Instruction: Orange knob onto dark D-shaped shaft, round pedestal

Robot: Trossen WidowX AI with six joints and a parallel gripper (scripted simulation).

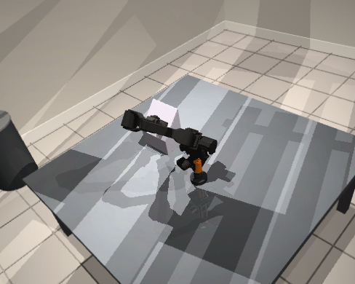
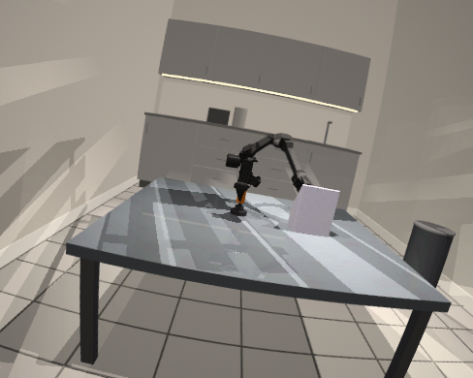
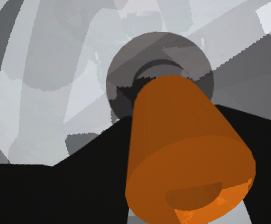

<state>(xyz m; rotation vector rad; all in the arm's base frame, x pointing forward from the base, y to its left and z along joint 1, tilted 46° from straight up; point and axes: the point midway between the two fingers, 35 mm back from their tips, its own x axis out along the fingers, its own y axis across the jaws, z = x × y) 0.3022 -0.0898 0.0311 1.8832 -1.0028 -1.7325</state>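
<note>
The orange knob is 2 cm above my gripper tip. From my gripper tip the other things lie so: round dark pedestal 4 cm below.
</note>
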